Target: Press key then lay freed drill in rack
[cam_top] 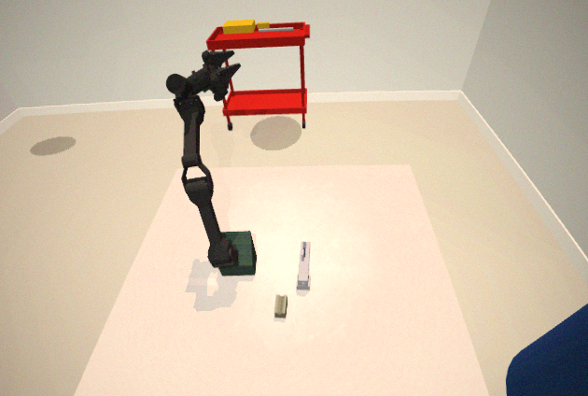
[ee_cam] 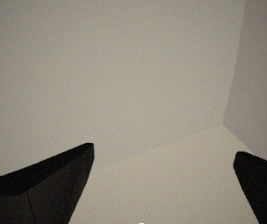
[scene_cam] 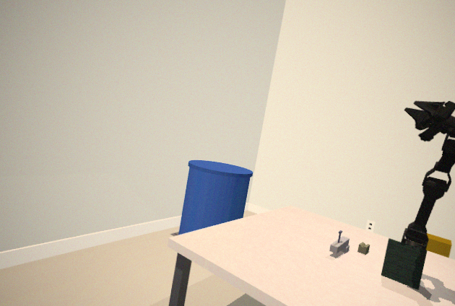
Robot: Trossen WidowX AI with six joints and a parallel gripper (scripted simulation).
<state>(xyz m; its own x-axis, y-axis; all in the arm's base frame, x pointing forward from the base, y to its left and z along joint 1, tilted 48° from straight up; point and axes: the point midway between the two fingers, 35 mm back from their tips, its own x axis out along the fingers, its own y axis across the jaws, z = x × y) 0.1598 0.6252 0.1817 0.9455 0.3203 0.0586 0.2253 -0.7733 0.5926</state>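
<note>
The dark blue key lies 630 mm below my gripper tip, 300 mm to the right of it and 160 mm ahead of it. Round my gripper tip: olive rack: 700 mm below, 480 mm to the right, 50 mm ahead; then grey block: 680 mm below, 340 mm to the right, 150 mm ahead; then tan drill: 670 mm below, 350 mm to the right, 150 mm ahead.
</note>
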